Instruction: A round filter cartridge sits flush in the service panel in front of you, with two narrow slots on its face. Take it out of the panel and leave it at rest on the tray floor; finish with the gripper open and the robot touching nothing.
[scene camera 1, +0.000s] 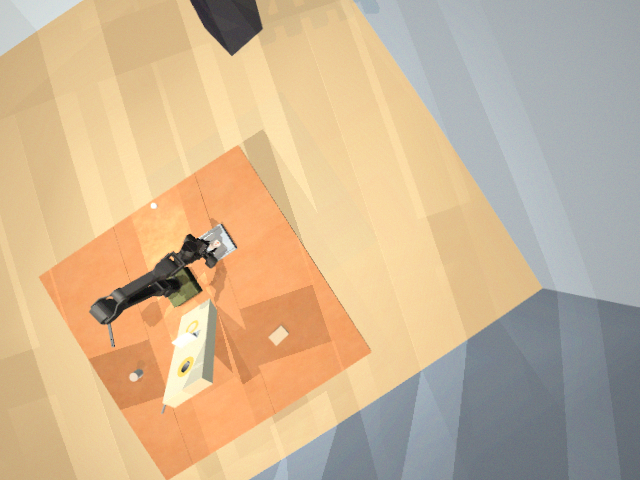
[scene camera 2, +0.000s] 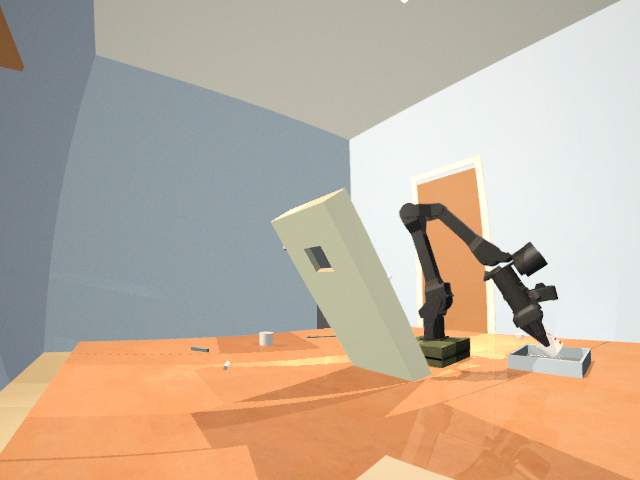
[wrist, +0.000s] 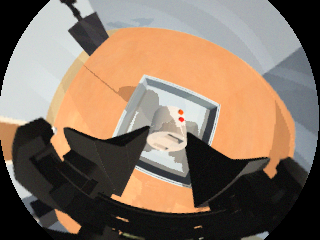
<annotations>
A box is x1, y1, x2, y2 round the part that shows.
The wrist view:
gripper: [11, 119, 307, 239]
round filter cartridge: [148, 107, 187, 151]
</annotations>
